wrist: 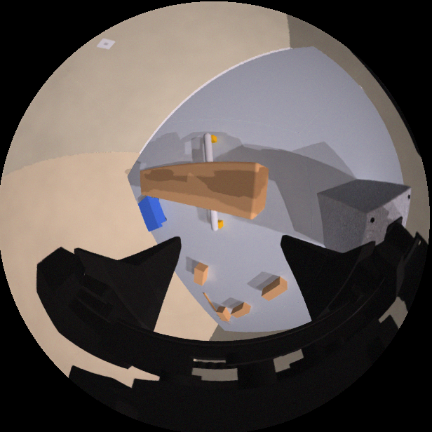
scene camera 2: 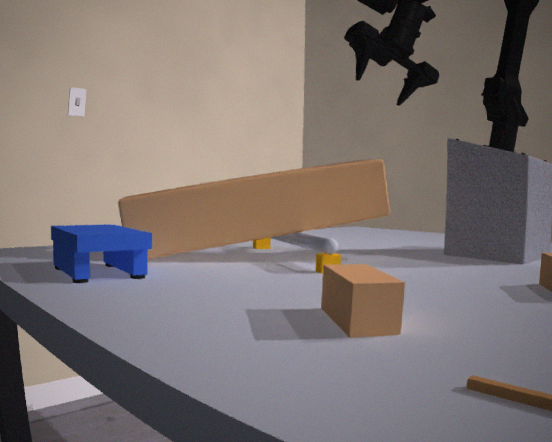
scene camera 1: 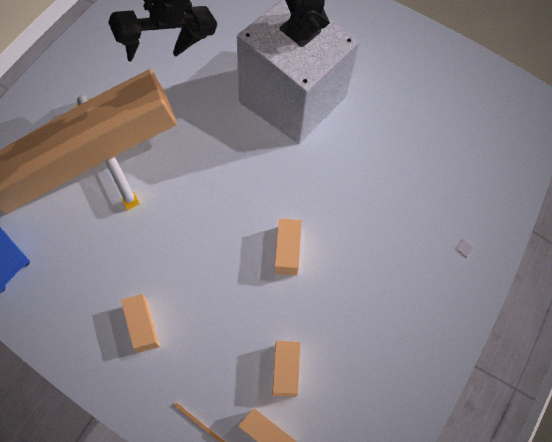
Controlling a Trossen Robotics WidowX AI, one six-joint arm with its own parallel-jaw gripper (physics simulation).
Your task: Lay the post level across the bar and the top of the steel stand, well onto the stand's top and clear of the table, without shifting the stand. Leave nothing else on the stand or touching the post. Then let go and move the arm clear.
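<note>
The post [scene camera 1: 87, 140] [scene camera 2: 255, 207] [wrist: 210, 187] is a thick wooden beam lying tilted across the bar [scene camera 1: 120, 179] [scene camera 2: 327, 245] [wrist: 214, 220], a pale rod on small yellow supports. Its end toward the pedestal is raised. In scene camera 2 its other end is low, at table level behind the stand; its contact with the table is partly hidden. The blue four-legged stand [scene camera 1: 10, 260] [scene camera 2: 102, 240] [wrist: 152, 214] is upright beside that low end, and nothing shows on its top. My gripper [scene camera 1: 153, 57] [scene camera 2: 378, 91] [wrist: 233, 241] is open and empty, above and apart from the post's raised end.
The speckled grey pedestal [scene camera 1: 272, 92] [scene camera 2: 485, 200] [wrist: 345, 215] carries the arm's base beyond the raised end. Several wooden blocks, one [scene camera 1: 140, 322] [scene camera 2: 377, 307] [wrist: 201, 274] nearest the stand, and a thin stick [scene camera 1: 197, 421] [scene camera 2: 510, 392] lie on the table.
</note>
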